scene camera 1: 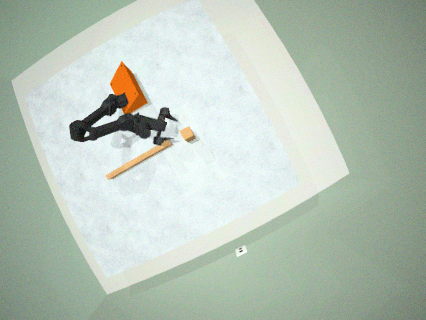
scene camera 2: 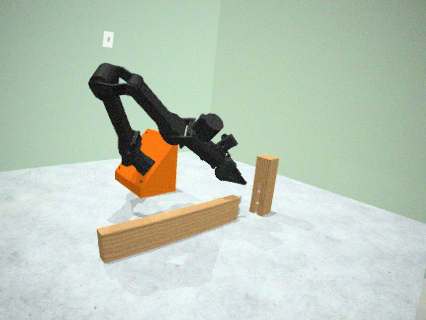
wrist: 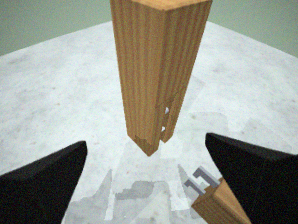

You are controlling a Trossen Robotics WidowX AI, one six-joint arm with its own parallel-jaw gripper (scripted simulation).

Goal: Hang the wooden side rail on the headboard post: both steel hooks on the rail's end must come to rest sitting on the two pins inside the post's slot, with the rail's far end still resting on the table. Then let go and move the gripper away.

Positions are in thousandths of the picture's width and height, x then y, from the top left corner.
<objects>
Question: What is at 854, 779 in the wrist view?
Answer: My gripper.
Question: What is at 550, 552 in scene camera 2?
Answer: My gripper.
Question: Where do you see a headboard post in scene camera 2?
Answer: At 619, 583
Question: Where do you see a headboard post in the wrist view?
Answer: At 522, 239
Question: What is my gripper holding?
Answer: Nothing.
</objects>
